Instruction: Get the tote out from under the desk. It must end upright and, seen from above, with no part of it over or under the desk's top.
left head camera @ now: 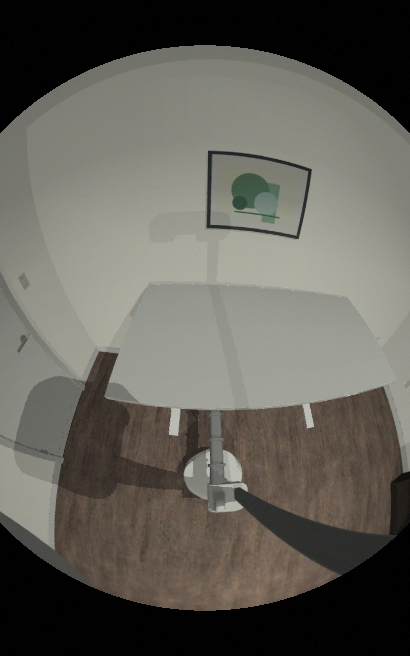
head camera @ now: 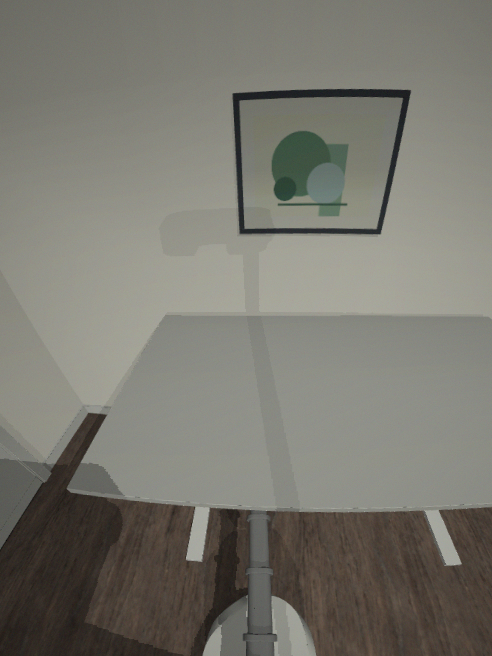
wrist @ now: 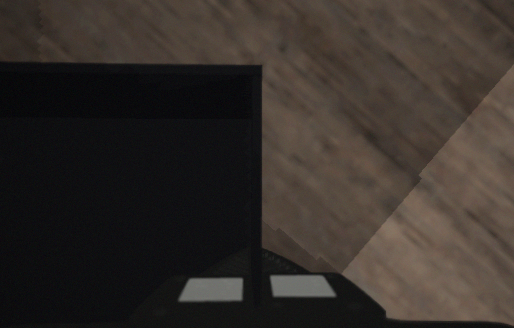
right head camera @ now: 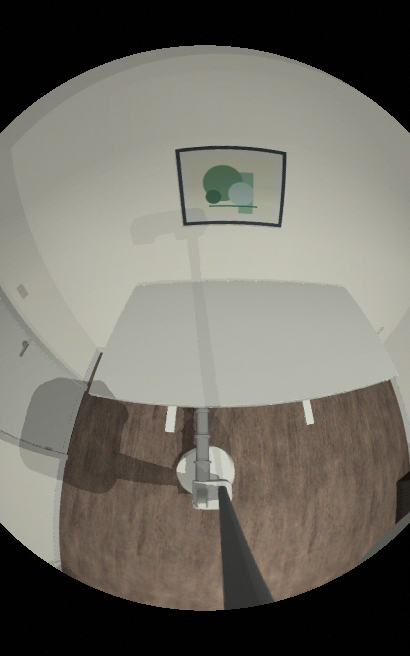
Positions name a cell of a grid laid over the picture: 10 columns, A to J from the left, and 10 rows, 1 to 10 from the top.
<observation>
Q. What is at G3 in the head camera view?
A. A framed picture.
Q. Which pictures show the black tote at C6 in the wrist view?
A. The wrist view only.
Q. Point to a framed picture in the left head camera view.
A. At F3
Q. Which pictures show my gripper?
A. The wrist view only.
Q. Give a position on a framed picture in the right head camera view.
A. F3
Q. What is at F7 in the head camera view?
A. A white desk.
</observation>
